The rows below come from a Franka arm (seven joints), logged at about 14 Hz.
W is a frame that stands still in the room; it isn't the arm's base.
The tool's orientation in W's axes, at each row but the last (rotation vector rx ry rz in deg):
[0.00, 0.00, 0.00]
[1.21, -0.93, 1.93]
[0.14, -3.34, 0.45]
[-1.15, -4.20, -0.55]
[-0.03, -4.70, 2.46]
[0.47, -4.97, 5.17]
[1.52, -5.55, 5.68]
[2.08, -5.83, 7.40]
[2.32, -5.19, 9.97]
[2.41, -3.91, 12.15]
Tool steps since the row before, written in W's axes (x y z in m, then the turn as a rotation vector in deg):
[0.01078, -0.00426, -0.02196, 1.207, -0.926, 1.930]
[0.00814, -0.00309, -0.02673, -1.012, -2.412, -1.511]
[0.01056, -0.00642, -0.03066, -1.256, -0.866, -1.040]
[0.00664, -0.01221, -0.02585, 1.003, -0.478, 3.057]
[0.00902, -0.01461, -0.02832, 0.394, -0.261, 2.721]
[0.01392, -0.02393, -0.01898, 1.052, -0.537, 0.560]
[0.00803, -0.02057, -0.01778, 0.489, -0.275, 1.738]
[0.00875, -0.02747, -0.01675, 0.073, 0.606, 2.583]
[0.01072, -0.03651, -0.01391, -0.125, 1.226, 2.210]
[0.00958, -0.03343, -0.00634, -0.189, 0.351, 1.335]
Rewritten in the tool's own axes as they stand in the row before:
[0.01078, -0.00426, -0.02196, 1.207, -0.926, 1.930]
[0.00759, -0.00392, -0.02678, -1.117, -2.407, -1.443]
[0.00871, -0.00657, -0.03121, -1.321, -0.858, -0.963]
[0.00483, -0.01163, -0.02651, 1.229, -0.528, 2.965]
[0.00604, -0.01492, -0.02895, 0.604, -0.284, 2.680]
[0.01002, -0.02517, -0.01982, 1.044, -0.627, 0.474]
[0.00421, -0.02165, -0.01781, 0.628, -0.285, 1.691]
[0.00342, -0.02886, -0.01635, 0.416, 0.667, 2.535]
[0.00297, -0.03825, -0.01301, 0.294, 1.300, 2.151]
[0.00191, -0.03490, -0.00529, -0.015, 0.429, 1.326]

